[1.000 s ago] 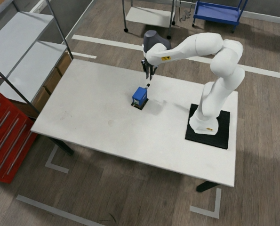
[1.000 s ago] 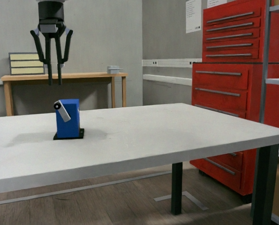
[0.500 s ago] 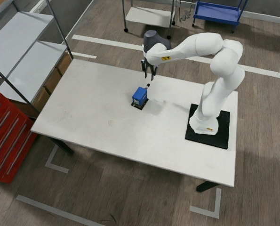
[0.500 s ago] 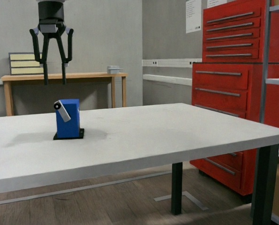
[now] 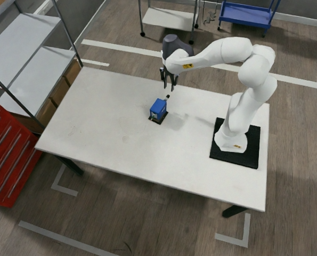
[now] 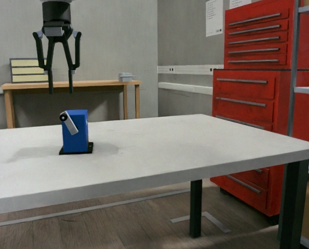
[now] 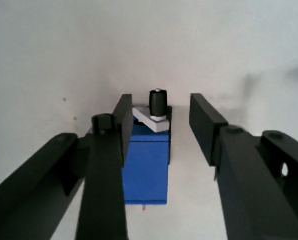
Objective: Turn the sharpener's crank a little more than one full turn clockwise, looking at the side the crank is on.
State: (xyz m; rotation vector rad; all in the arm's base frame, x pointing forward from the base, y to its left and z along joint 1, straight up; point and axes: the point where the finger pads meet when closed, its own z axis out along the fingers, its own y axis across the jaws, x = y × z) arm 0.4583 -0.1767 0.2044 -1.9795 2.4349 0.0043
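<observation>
Now: hand 2 cm to the right of the black knob and 10 cm above it.
</observation>
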